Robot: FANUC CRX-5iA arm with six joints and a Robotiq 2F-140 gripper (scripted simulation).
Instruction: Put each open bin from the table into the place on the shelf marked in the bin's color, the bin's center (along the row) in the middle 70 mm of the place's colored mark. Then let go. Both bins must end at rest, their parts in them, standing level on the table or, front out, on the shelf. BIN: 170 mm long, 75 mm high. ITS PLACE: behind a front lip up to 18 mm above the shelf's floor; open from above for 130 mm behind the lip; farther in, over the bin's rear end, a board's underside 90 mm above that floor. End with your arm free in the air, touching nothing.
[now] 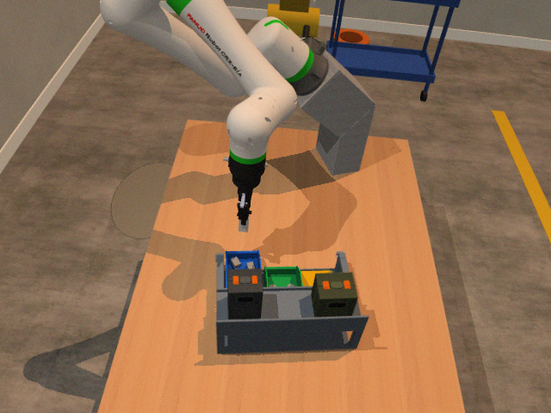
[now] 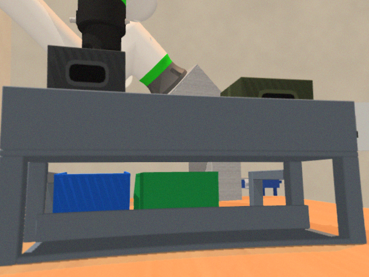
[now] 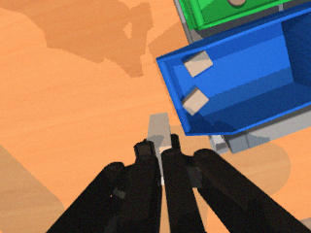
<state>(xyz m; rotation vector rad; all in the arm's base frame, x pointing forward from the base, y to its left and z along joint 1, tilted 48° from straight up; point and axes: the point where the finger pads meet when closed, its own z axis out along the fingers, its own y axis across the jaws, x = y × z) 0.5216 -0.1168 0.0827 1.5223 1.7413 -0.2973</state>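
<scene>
Now: hand 110 mm above the blue bin, 100 mm short of it and 10 mm to the right of it. Round my hand: black box (250 mm ahead, 40 mm to the left); then olive box (270 mm to the left, 210 mm ahead, 10 mm below); then green bin (140 mm to the left, 130 mm ahead, 120 mm below).
</scene>
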